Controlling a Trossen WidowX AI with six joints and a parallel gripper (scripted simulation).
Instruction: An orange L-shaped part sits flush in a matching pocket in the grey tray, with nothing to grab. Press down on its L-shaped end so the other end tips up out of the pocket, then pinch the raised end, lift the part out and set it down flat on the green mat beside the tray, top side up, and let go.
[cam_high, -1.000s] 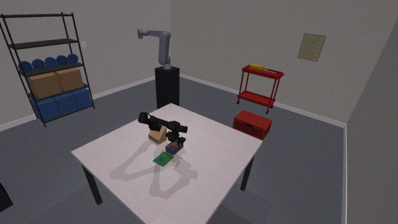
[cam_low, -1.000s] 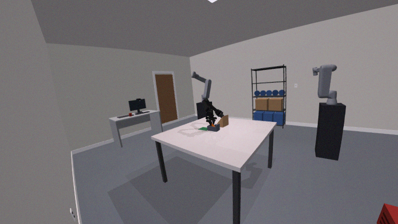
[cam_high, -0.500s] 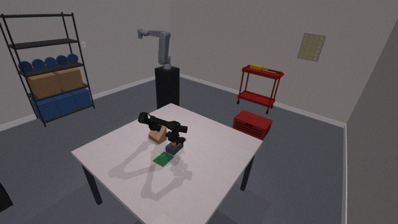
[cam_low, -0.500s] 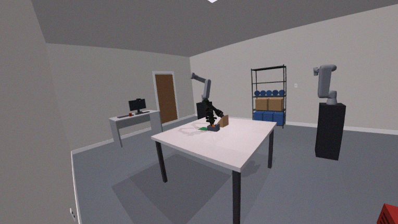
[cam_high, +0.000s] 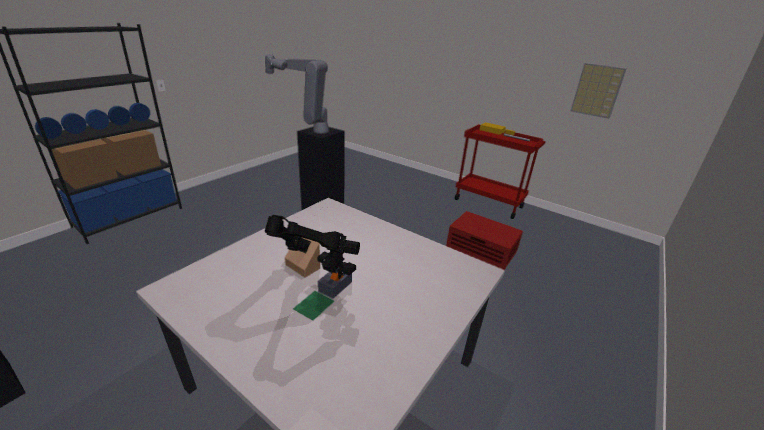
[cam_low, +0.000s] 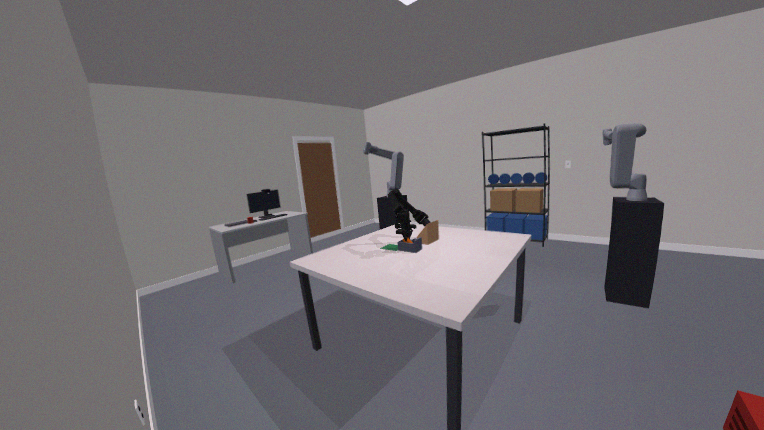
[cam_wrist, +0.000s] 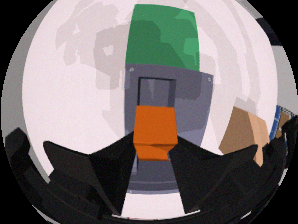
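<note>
The green mat lies 10 mm behind my gripper tip, 150 mm to the right of it and 90 mm below it. From my gripper tip the other things lie so: orange L-shaped part (20 mm behind, 30 mm to the left, 30 mm below).
</note>
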